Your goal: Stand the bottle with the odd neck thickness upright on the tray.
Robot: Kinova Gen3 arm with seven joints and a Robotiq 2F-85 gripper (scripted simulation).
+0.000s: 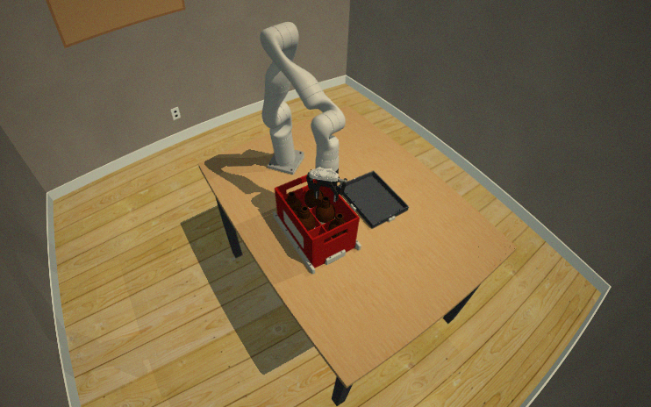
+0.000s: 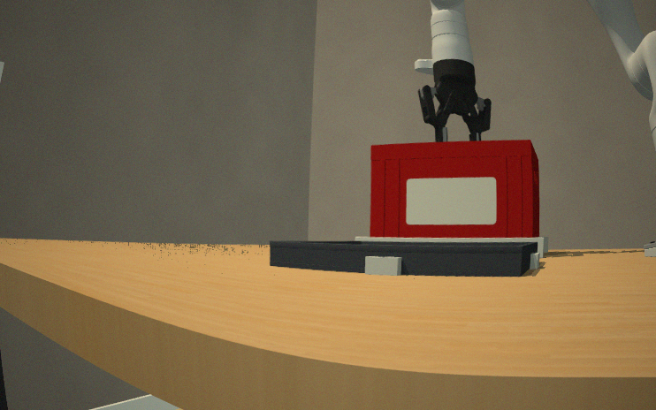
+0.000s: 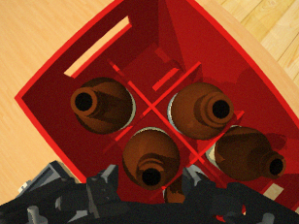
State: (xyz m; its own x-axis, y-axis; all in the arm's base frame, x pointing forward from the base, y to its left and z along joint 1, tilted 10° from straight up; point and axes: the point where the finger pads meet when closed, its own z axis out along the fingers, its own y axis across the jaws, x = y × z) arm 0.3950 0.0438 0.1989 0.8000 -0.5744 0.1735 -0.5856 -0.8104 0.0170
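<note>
My hand is 1 cm short of the red crate, 5 cm to the left of it and 10 cm above it. Round my hand: dark grey tray 6 cm behind, 24 cm to the left, 17 cm below; then glass bottle 9 cm ahead, 1 cm to the left, 9 cm below.
</note>
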